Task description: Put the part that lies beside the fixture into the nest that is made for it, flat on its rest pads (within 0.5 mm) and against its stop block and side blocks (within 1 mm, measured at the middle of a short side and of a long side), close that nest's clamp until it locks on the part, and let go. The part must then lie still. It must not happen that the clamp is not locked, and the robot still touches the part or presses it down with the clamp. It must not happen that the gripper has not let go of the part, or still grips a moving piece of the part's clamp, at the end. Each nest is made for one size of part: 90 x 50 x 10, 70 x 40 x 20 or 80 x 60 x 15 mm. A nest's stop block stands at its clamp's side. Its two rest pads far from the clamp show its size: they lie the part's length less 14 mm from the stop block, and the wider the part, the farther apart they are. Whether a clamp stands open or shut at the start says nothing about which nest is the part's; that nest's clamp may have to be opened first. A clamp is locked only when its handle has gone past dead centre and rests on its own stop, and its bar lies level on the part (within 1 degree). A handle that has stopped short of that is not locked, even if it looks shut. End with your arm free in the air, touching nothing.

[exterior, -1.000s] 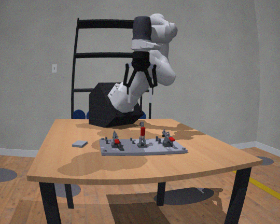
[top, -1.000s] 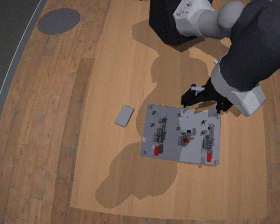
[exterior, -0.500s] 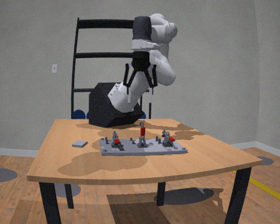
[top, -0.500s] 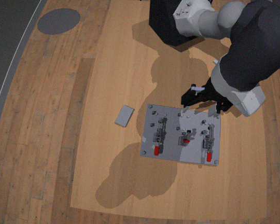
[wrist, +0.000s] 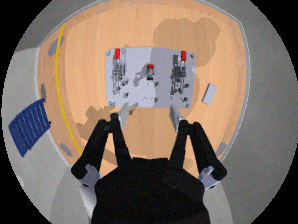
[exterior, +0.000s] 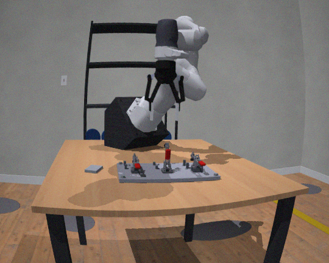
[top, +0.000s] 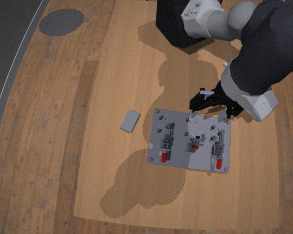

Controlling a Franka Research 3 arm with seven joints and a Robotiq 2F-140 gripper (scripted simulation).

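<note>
Now: the grey part 26 cm to the right of my hand, 21 cm below it and 8 cm ahead of it. Also, from my hand: grey fixture plate: 21 cm below, 5 cm ahead, 1 cm to the left.
</note>
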